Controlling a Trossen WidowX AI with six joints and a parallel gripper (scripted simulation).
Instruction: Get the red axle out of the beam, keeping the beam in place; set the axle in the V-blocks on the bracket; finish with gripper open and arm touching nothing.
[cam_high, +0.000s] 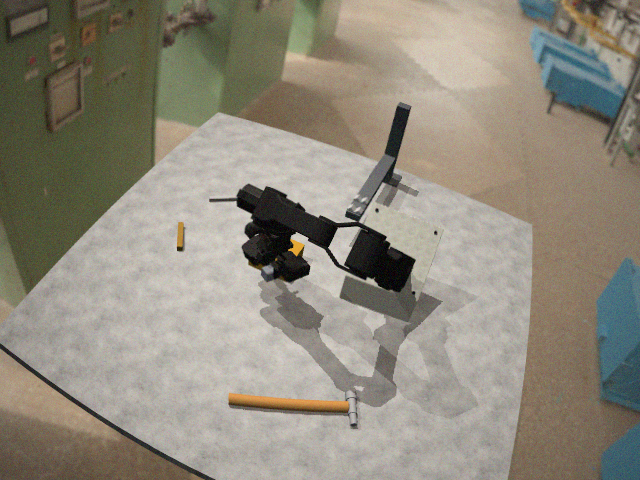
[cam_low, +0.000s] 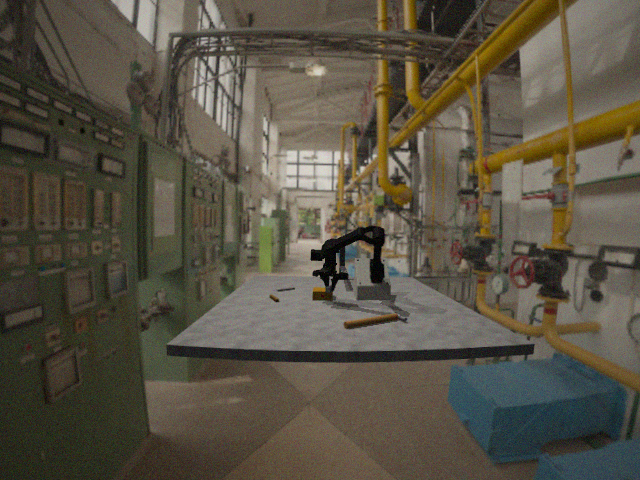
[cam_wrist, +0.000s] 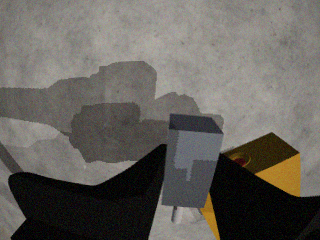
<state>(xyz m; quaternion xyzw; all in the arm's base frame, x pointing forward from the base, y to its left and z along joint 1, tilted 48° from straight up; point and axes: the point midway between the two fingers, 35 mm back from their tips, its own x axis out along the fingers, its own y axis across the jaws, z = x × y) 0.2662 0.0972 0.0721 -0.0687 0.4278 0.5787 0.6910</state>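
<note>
The block lies 10 mm behind my gripper tip, 20 mm to the right of it and 10 mm above it. From my gripper tip the other things lie so: beam: 40 mm ahead, 110 mm to the right, 50 mm below; short orange stick: 300 mm ahead, 50 mm to the right, 60 mm below.
</note>
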